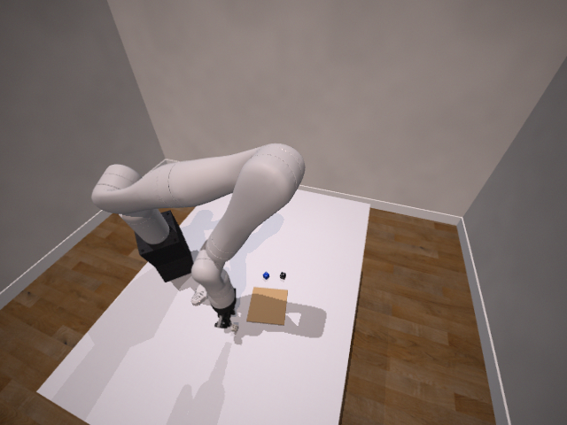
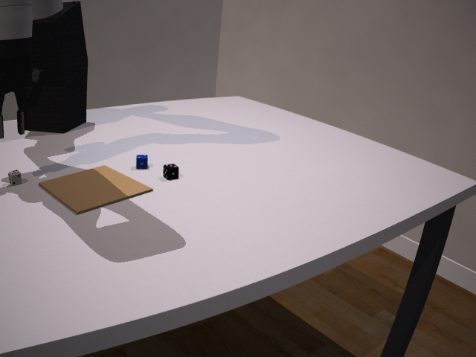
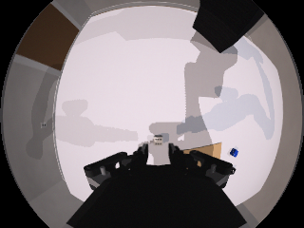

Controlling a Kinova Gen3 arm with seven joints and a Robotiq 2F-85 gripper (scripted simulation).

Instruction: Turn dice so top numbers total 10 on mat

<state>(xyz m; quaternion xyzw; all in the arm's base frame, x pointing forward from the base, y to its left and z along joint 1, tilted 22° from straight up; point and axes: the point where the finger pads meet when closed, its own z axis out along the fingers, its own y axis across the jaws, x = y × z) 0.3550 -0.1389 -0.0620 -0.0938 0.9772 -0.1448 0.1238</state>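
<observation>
Right now my hand is 90 mm above the white die. Also, from my hand: blue die (30 mm ahead, 240 mm to the left, 90 mm below); tan mat (80 mm ahead, 120 mm to the left, 100 mm below); black die (100 mm ahead, 260 mm to the left, 90 mm below).
</observation>
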